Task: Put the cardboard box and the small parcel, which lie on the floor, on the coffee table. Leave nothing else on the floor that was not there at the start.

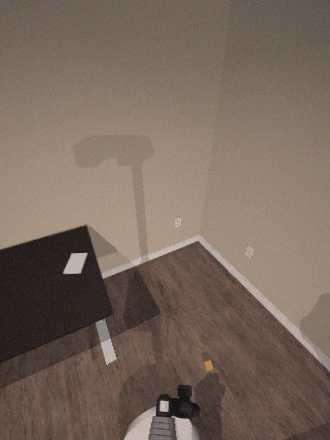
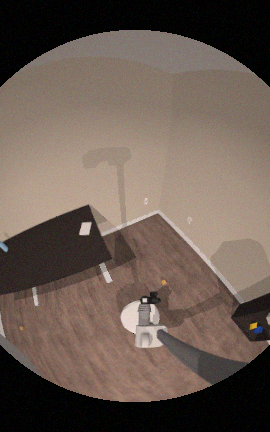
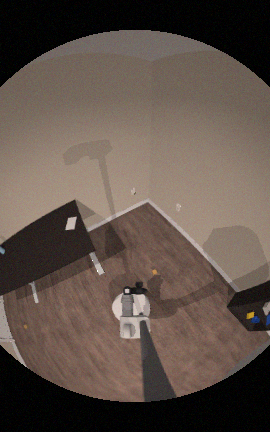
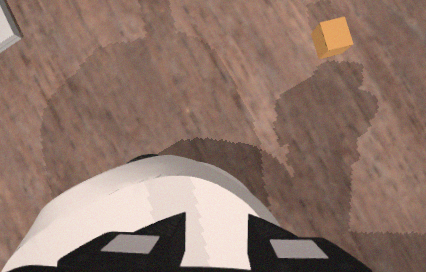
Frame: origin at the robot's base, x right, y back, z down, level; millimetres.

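Where they show: gripper, fingertip midpoint: (image 4: 216,232).
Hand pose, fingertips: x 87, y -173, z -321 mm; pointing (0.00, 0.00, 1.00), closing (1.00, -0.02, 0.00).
After its pixels a point has its place.
A small orange-tan block (image 1: 209,366) {y -440, x 300, z -23 mm} (image 2: 164,282) {y -435, x 309, z -22 mm} (image 3: 154,272) {y -429, x 299, z -22 mm} (image 4: 334,36) {y -441, x 292, z -23 mm} lies on the floor ahead and to the right of my gripper. A second small orange item (image 2: 21,328) {y 781, x -1656, z -23 mm} (image 3: 25,326) {y 778, x -1657, z -23 mm} lies on the floor at the far left. I cannot tell which is the cardboard box and which the parcel. My gripper (image 4: 216,232) {y -173, x 87, z -321 mm} points down above my white base, its fingers apart with nothing between them. A dark-topped table (image 1: 40,300) {y -493, x -653, z -693 mm} (image 2: 50,255) {y -397, x -834, z -693 mm} (image 3: 45,255) {y -370, x -759, z -693 mm} stands at the left; I cannot tell if it is the coffee table.
A white flat item (image 1: 75,263) {y -739, x -571, z -703 mm} (image 2: 85,228) {y -738, x -563, z -702 mm} (image 3: 71,223) {y -734, x -557, z -703 mm} and a light-blue item (image 2: 3,246) {y -274, x -1611, z -769 mm} (image 3: 2,250) {y -277, x -1608, z -730 mm} lie on the table. Its pale leg (image 1: 106,342) reaches the floor. A dark piece of furniture (image 2: 242,317) {y 387, x 1478, z -73 mm} (image 3: 240,306) {y 401, x 1519, z -73 mm} at the right holds yellow and blue items. Walls meet ahead.
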